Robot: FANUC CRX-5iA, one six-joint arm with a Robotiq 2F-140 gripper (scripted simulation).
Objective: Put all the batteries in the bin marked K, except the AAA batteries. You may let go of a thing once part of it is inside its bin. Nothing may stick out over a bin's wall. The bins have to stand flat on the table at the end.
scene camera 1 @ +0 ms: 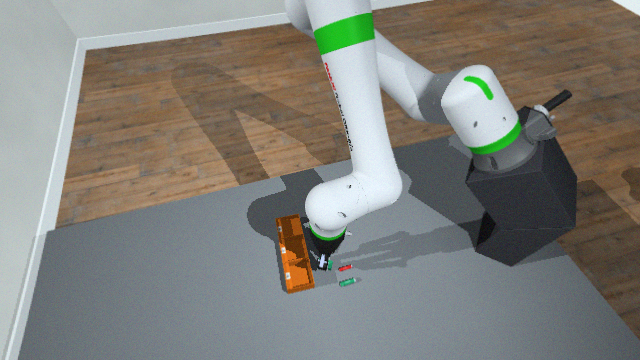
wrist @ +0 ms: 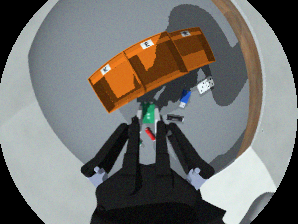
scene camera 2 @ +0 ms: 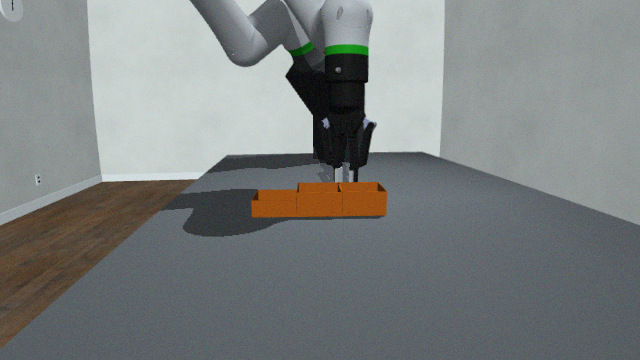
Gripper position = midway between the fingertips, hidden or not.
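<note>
Gripper [scene camera 2: 345, 197], visible; same gripper [wrist: 148, 111] visible too.
</note>
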